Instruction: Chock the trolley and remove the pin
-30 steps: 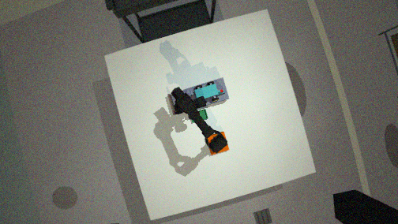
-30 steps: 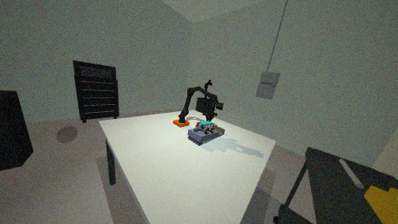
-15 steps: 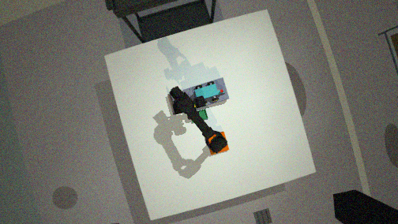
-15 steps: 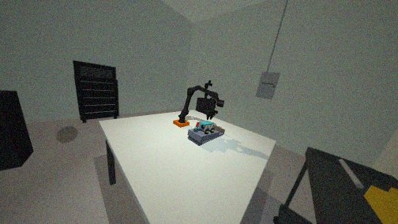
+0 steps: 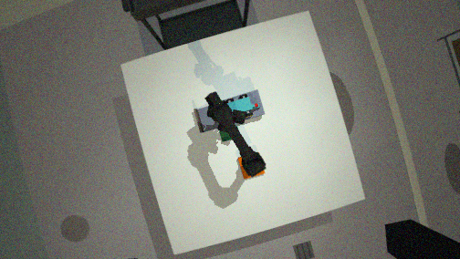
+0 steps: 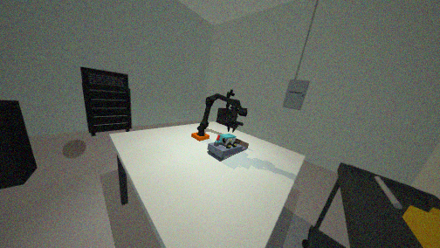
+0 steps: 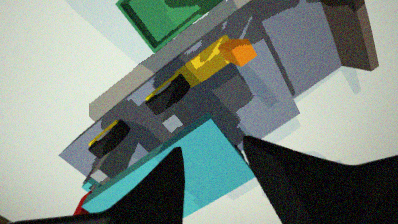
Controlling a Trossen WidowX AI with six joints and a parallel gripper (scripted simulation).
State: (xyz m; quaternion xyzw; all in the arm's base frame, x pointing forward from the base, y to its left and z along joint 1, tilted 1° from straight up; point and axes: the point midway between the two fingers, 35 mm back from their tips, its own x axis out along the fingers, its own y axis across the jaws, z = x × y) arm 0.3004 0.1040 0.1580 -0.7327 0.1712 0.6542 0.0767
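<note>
Right now my gripper tip is 160 mm to the left of the red-headed stop pin, 40 mm above it and 30 mm short of it. The rest, counted from my gripper tip: yellow chock: 80 mm below, 30 mm behind, 20 mm to the left; then grey ramp: 120 mm below, 60 mm to the right, 30 mm ahead; then teal trolley: 60 mm to the right, 60 mm below, 40 mm ahead.
</note>
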